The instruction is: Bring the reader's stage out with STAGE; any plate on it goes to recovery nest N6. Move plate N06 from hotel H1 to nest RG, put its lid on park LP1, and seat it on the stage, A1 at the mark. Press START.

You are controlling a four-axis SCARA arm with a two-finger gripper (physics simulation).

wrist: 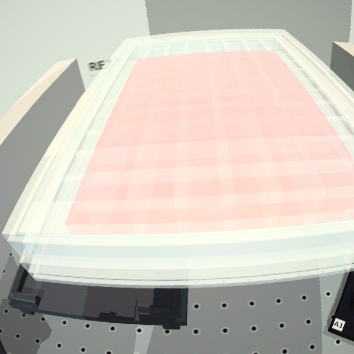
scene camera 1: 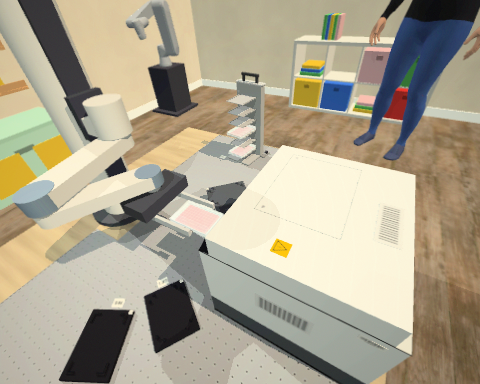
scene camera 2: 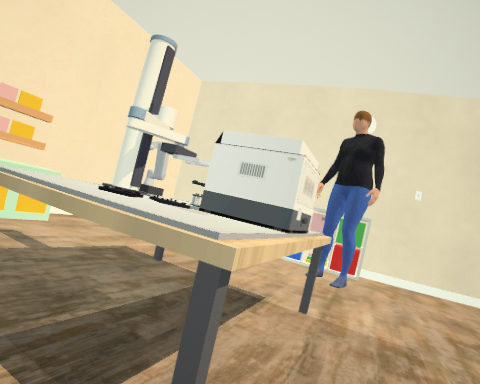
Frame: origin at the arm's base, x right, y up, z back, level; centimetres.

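Seen in the pictures: gripper, fingertip midpoint: (wrist: 208,63) (scene camera 1: 202,219) (scene camera 2: 206,163).
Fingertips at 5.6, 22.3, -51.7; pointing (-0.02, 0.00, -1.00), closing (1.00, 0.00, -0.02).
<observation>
A point is followed by its place in that frame, as x, y, z.
My gripper (scene camera 1: 202,220) @(5.6, 22.3, -51.7) (wrist: 208,64) @(5.6, 22.3, -51.7) is shut on a clear-walled plate with pink contents, its fingers along both long sides. The plate (scene camera 1: 192,216) @(6.4, 22.7, -48.9) (scene camera 2: 197,163) (wrist: 210,140) @(5.4, 22.7, -45.8) is level, raised above the table, beside the reader's front; it appears to have a clear lid on. Its number cannot be read. The white reader (scene camera 1: 315,200) @(-1.1, 35.3, -79.0) (scene camera 2: 255,170) @(18.1, 21.2, -81.6) (wrist: 50,30) @(-5.6, 23.3, -61.4) stands on the table. A dark holder (scene camera 1: 227,195) @(-19.8, 7.3, -42.5) lies low beyond the plate; a dark holder (wrist: 100,302) @(-0.3, 13.2, -46.3) also shows under its near edge in the wrist view. I cannot tell whether either is the stage.
A hotel rack (scene camera 1: 259,117) @(-60.4, 23.2, -36.8) with several shelves, two bearing pink plates, stands at the far end of the table. Two flat black nests (scene camera 1: 100,345) @(40.1, 2.5, -40.9) (scene camera 1: 171,316) @(25.7, 2.3, -52.2) lie near the reader's front corner. A black nest (wrist: 347,305) @(17.5, 2.3, -49.2) with an A1 tag shows at lower right. A person (scene camera 2: 356,175) stands behind the table.
</observation>
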